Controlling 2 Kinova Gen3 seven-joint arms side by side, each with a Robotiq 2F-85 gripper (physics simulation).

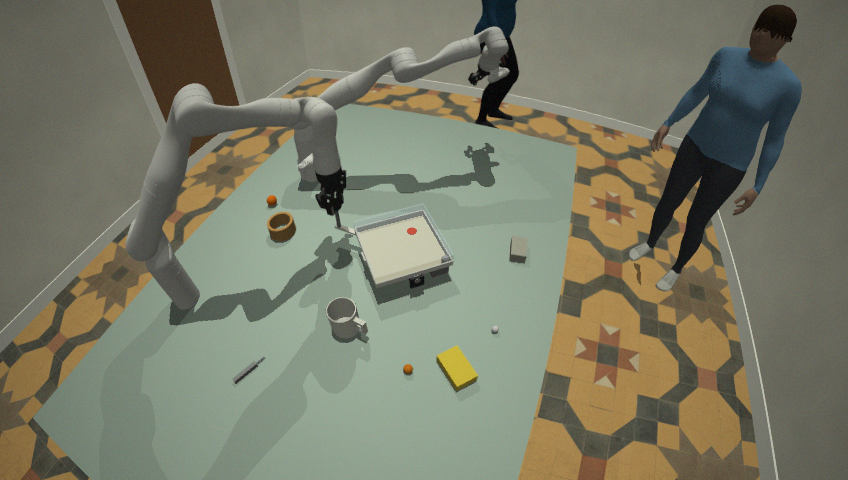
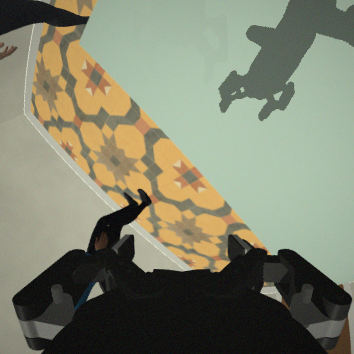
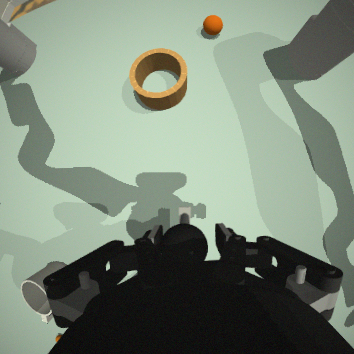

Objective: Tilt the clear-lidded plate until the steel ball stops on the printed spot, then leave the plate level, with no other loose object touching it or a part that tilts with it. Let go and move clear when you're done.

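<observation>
The clear-lidded plate [image 1: 395,252] stands on the green mat, with a red printed spot [image 1: 411,230] toward its back. The grey steel ball [image 1: 445,258] is at the plate's right front corner. A grey stem [image 1: 338,219] [image 3: 184,218] with a round black knob [image 3: 185,243] stands at the plate's left side, joined to it by a pale arm. My right gripper [image 1: 330,205] [image 3: 188,233] is at the knob, its fingers partly closed around it; a small gap shows beside the right-hand finger. My left gripper [image 1: 474,77] [image 2: 180,245] is open and empty, high at the back.
A wooden ring [image 1: 281,234] [image 3: 162,101] and an orange ball [image 1: 271,200] [image 3: 213,25] lie left. A mug [image 1: 342,324], another orange ball [image 1: 407,368], a yellow block [image 1: 457,367], a white ball [image 1: 495,329] and a thin tool [image 1: 248,369] lie in front; a grey block [image 1: 518,249] lies right.
</observation>
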